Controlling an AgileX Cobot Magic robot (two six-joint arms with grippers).
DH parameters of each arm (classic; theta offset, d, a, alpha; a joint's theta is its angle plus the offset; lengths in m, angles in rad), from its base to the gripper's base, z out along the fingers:
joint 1: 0 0.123 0 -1.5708
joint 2: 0.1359 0 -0.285 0
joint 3: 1.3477 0 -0.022 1.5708
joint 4: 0 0.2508 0 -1.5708
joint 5: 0 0 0.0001 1.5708
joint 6: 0 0.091 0 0
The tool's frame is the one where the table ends.
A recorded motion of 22 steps. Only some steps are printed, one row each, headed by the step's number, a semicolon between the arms.
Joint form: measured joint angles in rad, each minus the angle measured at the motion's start. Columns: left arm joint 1, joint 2, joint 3, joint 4, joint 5, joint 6; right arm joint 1, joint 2, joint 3, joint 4, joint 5, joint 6.
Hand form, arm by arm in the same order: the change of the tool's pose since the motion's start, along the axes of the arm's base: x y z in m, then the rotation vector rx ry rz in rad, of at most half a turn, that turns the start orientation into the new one. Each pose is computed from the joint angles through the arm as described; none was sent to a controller.
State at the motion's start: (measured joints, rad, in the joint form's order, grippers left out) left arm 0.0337 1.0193 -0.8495 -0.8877 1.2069 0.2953; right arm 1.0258 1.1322 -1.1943 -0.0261 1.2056 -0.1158
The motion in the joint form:
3: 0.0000 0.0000 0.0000 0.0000 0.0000 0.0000; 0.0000 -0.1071 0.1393 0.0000 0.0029 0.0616
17: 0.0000 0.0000 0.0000 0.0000 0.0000 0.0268; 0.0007 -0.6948 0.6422 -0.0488 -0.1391 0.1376
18: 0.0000 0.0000 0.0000 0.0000 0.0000 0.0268; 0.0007 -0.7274 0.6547 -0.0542 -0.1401 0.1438
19: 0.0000 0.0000 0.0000 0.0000 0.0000 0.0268; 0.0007 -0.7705 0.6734 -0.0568 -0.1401 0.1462
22: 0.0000 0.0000 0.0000 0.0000 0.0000 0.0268; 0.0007 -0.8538 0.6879 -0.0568 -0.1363 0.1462
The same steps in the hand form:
3: 0.0000 0.0000 0.0000 0.0000 0.0000 0.0000; -0.0154 -0.0253 -0.0201 -0.0135 0.0425 -0.0542
17: 0.0000 0.0000 0.0000 0.0089 -0.0191 -0.0165; -0.0713 -0.1248 -0.0945 0.1844 -0.0769 -0.1137
18: 0.0000 0.0000 0.0000 0.0089 -0.0191 -0.0165; -0.0735 -0.1292 -0.0963 0.2026 -0.0886 -0.1190
19: 0.0000 0.0000 0.0000 0.0089 -0.0191 -0.0165; -0.0767 -0.1348 -0.0996 0.2239 -0.1010 -0.1209
22: 0.0000 0.0000 0.0000 0.0089 -0.0191 -0.0165; -0.0831 -0.1455 -0.1006 0.2815 -0.1312 -0.1204

